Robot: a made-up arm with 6 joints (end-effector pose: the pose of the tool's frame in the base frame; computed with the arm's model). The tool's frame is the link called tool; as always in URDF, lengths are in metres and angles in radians.
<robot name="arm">
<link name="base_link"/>
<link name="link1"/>
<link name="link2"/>
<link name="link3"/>
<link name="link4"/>
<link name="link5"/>
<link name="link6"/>
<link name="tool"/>
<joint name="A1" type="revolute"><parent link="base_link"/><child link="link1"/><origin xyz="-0.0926 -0.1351 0.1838" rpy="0 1.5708 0"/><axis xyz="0 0 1"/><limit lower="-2.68" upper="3.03"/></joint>
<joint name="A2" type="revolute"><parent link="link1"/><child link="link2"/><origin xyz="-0.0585 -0.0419 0.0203" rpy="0.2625 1.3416 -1.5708"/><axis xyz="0 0 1"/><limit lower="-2.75" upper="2.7"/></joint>
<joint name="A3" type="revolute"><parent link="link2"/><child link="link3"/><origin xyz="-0.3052 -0.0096 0.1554" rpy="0.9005 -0.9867 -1.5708"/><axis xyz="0 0 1"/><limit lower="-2.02" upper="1.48"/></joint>
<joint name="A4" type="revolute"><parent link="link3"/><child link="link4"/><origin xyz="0.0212 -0.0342 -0.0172" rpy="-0.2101 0.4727 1.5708"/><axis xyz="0 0 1"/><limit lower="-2.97" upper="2.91"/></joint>
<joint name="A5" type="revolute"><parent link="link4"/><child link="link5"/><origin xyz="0.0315 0.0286 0.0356" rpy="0.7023 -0.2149 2.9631"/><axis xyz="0 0 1"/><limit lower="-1.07" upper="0.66"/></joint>
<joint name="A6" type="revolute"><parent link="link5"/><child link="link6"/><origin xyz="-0.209 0.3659 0.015" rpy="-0.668 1.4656 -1.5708"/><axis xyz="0 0 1"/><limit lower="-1.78" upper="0.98"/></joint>
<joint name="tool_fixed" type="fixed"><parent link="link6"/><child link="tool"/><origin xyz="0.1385 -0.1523 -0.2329" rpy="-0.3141 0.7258 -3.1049"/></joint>
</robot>
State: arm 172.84 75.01 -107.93 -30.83 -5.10 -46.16
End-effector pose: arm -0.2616 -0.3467 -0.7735 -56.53 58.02 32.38
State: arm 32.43 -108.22 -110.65 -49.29 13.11 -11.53
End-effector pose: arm -0.0046 0.2565 -0.5362 48.55 69.45 -44.32
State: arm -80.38 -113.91 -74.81 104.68 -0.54 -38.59
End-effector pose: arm -0.2390 0.2291 0.7011 30.32 -90.26 54.69
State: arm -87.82 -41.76 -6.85 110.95 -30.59 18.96
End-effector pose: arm -0.3897 -0.3286 0.5011 -82.90 119.36 -66.53
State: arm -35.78 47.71 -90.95 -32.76 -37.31 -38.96
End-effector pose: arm 0.4915 0.4471 0.8236 76.62 -19.91 7.02
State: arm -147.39 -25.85 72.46 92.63 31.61 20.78
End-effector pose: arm 0.2472 -0.4674 -0.1804 -66.67 35.01 -18.73
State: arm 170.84 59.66 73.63 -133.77 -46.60 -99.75
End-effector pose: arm 0.4853 -0.4031 -0.6445 10.91 2.53 -97.21
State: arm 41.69 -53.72 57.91 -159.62 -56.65 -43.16
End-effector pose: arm 0.3875 0.3302 -0.3241 -82.01 -122.87 96.21
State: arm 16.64 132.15 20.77 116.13 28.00 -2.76
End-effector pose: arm -0.4778 0.2253 0.4403 22.14 -73.36 83.98
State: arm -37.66 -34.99 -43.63 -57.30 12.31 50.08
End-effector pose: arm 0.9015 -0.2536 0.2841 -14.54 -61.34 -13.19
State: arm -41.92 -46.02 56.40 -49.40 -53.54 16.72
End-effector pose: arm 0.5456 -0.8672 0.4043 87.44 -73.08 -88.16
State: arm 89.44 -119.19 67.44 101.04 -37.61 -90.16
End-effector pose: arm -0.7221 0.1684 0.1978 -61.48 163.65 -21.47
